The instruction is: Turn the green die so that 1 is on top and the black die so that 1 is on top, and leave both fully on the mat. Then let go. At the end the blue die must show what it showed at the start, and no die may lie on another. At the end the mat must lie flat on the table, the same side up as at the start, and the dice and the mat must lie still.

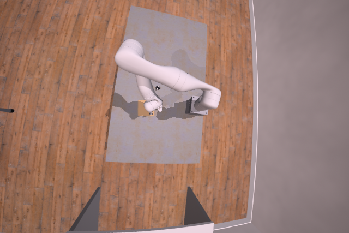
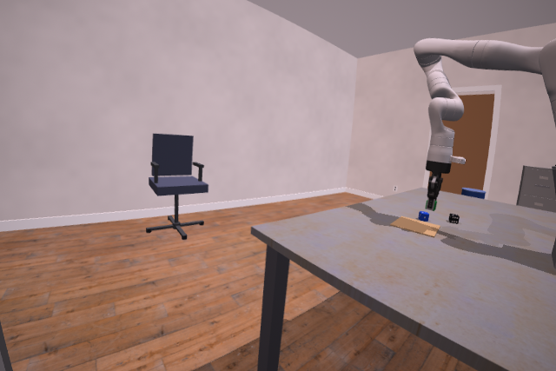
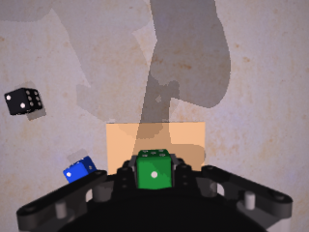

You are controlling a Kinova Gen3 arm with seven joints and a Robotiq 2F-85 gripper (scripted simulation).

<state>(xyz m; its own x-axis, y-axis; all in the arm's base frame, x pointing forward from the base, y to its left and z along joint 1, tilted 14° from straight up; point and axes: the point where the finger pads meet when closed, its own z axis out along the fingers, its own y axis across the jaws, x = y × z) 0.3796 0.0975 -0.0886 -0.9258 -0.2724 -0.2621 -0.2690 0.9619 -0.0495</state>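
Right now the tan mat is 30 mm ahead of my hand, 10 mm to the left of it and 90 mm below it. Also, from my hand: black die (20 mm behind, 190 mm to the right, 70 mm below); blue die (60 mm ahead, 90 mm to the right, 70 mm below); green die (right at my hand).
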